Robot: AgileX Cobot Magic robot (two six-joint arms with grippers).
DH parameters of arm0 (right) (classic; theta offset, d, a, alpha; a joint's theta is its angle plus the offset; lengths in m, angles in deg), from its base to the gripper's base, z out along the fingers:
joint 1: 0 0.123 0 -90
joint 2: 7.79 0 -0.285 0
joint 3: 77.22 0 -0.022 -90
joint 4: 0 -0.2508 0 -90
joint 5: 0 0 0.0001 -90
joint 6: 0 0.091 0 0
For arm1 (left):
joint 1: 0 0.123 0 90
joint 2: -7.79 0 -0.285 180
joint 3: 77.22 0 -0.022 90
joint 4: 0 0.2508 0 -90
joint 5: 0 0 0.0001 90
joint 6: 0 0.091 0 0
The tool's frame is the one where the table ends.
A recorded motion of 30 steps. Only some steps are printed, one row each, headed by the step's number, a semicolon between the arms.
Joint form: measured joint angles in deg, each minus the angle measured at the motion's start. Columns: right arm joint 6, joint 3, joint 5, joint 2, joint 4, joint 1; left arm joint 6, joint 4, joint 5, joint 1, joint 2, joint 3.
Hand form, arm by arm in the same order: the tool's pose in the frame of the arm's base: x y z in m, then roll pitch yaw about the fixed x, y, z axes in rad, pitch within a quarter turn. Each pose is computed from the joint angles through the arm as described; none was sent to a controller.
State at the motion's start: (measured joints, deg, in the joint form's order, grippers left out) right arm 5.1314 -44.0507 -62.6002 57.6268 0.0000 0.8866; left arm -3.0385 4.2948 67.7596 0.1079 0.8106 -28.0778
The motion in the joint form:
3: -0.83 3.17 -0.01 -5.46 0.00 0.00; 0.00 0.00 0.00 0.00 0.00 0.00
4: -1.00 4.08 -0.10 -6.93 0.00 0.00; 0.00 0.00 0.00 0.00 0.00 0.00
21: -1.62 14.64 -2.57 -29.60 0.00 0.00; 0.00 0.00 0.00 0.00 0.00 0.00
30: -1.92 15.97 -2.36 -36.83 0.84 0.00; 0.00 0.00 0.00 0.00 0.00 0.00
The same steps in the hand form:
3: 0.1417 0.0022 0.2791 3.1127 0.3671 3.0766; -0.0116 0.0063 0.2651 3.1090 0.9817 -3.0955
4: 0.1361 0.0021 0.2781 3.1131 0.3753 3.0796; -0.0116 0.0063 0.2651 3.1090 0.9817 -3.0955
21: 0.0628 0.0010 0.2616 3.1045 0.5435 3.0854; -0.0116 0.0063 0.2651 3.1090 0.9817 -3.0955
30: 0.0452 -0.0005 0.2618 3.1169 0.6510 3.0944; -0.0116 0.0063 0.2651 3.1090 0.9817 -3.0955

